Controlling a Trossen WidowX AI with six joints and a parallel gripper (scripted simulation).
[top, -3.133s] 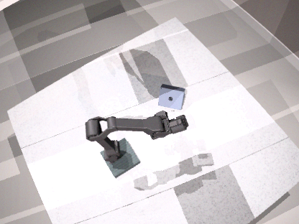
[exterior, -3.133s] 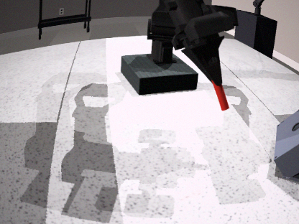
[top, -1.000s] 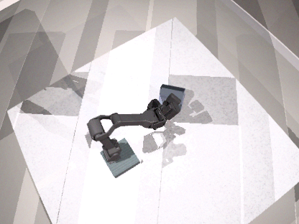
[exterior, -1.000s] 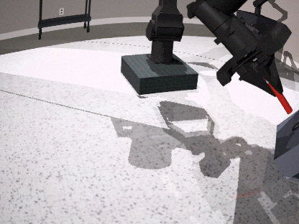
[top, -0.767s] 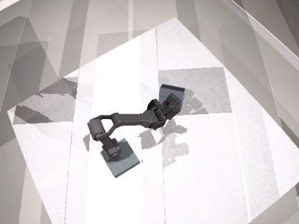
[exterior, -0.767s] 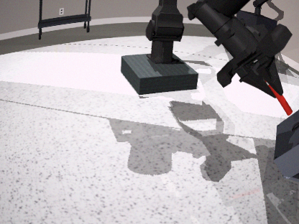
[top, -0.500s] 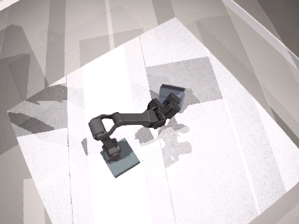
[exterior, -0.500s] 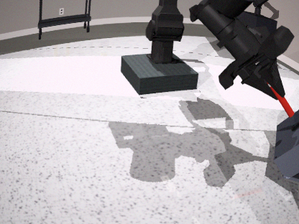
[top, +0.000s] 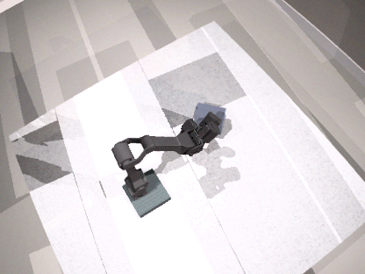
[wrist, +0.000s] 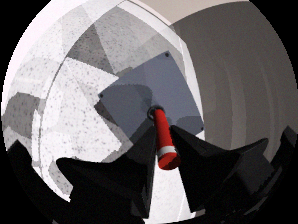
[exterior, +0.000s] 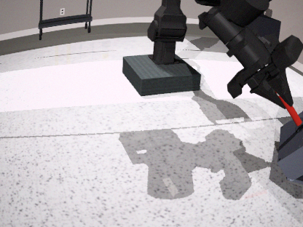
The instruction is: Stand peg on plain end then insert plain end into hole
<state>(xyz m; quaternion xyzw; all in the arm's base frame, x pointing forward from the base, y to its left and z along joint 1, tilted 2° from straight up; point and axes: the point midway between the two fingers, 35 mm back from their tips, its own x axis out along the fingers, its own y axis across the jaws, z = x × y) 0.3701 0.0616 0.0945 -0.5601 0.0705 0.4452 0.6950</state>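
My gripper tip is 10 mm to the left of the red peg, 10 mm below it and 10 mm past it. From my gripper tip the other things lie so: grey-blue sloped panel: 50 mm below, 40 mm to the left, 40 mm ahead.
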